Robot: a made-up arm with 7 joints. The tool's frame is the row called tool. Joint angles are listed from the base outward. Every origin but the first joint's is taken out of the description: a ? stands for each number. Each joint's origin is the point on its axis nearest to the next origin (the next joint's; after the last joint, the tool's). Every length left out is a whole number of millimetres.
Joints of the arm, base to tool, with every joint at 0 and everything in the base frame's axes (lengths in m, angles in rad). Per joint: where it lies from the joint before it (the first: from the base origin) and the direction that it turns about. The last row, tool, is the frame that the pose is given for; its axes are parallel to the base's.
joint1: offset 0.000 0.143 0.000 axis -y
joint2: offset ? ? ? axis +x
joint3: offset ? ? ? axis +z
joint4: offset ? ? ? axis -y
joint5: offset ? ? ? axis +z
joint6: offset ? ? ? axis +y
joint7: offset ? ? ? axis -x
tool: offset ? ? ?
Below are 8 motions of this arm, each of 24 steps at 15 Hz.
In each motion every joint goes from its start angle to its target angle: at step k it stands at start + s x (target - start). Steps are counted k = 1, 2, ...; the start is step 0. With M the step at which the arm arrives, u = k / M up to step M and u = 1 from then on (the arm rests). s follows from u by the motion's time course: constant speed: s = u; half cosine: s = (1 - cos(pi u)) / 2; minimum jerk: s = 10 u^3 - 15 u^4 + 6 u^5.
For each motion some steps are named. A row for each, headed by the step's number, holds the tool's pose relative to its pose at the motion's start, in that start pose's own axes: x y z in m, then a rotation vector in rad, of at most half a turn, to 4 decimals.
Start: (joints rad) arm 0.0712 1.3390 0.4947 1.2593 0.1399 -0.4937 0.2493
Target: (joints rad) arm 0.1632 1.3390 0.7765 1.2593 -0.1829 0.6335 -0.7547
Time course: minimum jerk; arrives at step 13
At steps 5, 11, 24:
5: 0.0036 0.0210 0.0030 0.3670 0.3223 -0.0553
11: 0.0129 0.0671 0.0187 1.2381 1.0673 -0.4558
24: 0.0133 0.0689 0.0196 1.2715 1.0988 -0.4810

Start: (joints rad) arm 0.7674 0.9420 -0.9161 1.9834 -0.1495 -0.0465 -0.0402
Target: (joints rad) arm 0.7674 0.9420 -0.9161 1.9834 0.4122 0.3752 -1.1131
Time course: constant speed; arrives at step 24
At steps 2, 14, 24:
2: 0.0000 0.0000 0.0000 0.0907 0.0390 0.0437
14: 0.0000 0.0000 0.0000 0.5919 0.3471 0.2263
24: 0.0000 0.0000 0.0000 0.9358 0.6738 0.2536

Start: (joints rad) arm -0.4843 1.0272 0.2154 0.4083 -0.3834 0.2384 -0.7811
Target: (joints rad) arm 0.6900 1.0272 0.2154 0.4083 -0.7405 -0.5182 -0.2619
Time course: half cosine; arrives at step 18
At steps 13, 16, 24:
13: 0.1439 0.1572 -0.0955 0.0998 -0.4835 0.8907
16: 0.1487 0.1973 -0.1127 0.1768 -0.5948 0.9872
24: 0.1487 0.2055 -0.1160 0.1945 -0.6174 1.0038

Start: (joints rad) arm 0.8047 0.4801 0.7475 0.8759 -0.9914 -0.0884 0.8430
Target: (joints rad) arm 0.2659 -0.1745 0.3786 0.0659 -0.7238 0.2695 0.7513
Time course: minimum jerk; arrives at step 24
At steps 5, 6, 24:
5: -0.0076 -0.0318 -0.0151 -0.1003 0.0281 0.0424
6: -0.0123 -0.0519 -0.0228 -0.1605 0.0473 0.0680
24: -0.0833 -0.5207 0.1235 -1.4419 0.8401 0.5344

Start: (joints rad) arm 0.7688 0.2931 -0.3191 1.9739 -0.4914 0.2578 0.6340
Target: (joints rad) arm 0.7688 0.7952 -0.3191 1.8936 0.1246 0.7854 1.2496
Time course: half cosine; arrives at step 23
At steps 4, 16, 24:
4: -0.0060 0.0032 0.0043 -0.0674 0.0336 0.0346
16: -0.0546 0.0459 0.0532 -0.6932 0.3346 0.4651
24: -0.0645 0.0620 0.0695 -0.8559 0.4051 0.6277

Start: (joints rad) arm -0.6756 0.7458 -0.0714 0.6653 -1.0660 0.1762 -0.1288
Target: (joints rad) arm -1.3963 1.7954 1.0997 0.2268 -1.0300 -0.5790 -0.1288
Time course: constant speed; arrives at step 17
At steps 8, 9, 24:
8: -0.2683 0.0751 0.0433 0.0328 0.2753 -0.0817
9: -0.2910 0.0962 0.0514 0.0599 0.2899 -0.0910
24: -0.3587 0.3028 0.0949 0.3801 0.1698 -0.1667

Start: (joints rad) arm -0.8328 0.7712 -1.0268 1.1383 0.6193 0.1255 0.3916
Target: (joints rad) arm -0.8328 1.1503 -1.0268 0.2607 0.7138 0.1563 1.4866
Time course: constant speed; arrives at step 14
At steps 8, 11, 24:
8: -0.1065 0.0887 0.1322 -0.1398 0.3769 0.3550
11: -0.1335 0.1049 0.2022 -0.1608 0.4358 0.5355
24: -0.1507 0.1091 0.2783 -0.1613 0.4429 0.7220

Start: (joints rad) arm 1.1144 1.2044 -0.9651 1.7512 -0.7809 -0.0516 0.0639
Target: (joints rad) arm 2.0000 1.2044 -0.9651 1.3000 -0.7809 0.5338 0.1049
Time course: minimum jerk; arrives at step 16
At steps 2, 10, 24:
2: -0.0036 0.0021 -0.0005 0.0047 0.0215 -0.0053
10: -0.1456 0.1157 0.0358 0.3029 0.9794 -0.0771
24: -0.1852 0.1620 0.0795 0.4569 1.3388 -0.0086

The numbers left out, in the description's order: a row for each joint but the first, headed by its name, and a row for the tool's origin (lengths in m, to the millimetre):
joint2: 0.000 0.000 0.000
joint3: 0.000 0.000 -0.288
joint4: 0.000 0.000 0.000
joint5: 0.000 0.000 -0.219
joint6: 0.000 0.000 0.000
joint7: 0.000 0.000 0.000
tool: 0.000 0.000 0.000

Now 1 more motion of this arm.
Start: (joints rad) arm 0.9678 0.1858 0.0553 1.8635 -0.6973 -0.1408 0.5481
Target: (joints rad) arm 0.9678 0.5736 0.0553 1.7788 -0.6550 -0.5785 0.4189
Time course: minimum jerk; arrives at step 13
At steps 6, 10, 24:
6: -0.0275 0.0227 0.0145 -0.0284 -0.1064 -0.2059
10: -0.0540 0.0552 0.0317 -0.0863 -0.2413 -0.4152
24: -0.0580 0.0615 0.0347 -0.0991 -0.2659 -0.4484

